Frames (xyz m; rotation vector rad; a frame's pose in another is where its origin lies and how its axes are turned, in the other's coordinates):
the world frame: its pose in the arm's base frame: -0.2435 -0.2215 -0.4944 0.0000 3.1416 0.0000
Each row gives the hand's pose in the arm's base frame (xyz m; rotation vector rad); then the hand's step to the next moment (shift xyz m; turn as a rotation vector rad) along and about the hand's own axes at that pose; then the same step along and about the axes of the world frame.
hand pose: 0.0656 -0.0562 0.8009 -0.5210 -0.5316 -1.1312
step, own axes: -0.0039 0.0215 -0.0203 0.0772 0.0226 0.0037
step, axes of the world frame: -0.0215 -0.0029 0.0205 -0.0462 -0.0439 -0.0492
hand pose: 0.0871 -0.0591 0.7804 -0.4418 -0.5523 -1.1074
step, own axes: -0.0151 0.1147 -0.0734 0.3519 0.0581 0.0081
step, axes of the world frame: -0.1148 0.0117 0.0739 -0.1710 -0.2226 -0.2203
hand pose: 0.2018 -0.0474 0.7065 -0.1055 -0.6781 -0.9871
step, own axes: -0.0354 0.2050 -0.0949 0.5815 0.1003 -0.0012
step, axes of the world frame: -0.1961 0.1057 0.0514 -0.2929 -0.3709 -0.3533
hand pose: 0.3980 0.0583 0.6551 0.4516 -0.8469 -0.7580
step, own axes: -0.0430 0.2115 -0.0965 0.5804 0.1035 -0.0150
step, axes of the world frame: -0.1464 0.1774 -0.0544 -0.3049 -0.3671 -0.3466
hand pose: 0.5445 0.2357 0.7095 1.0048 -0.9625 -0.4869
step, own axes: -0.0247 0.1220 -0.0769 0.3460 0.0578 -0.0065
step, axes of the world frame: -0.0439 0.1140 -0.0805 -0.1799 -0.2219 -0.2037
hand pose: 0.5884 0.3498 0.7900 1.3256 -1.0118 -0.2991
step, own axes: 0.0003 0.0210 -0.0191 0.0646 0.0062 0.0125
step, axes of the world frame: -0.0071 0.0182 -0.0206 -0.0249 -0.0517 -0.0327
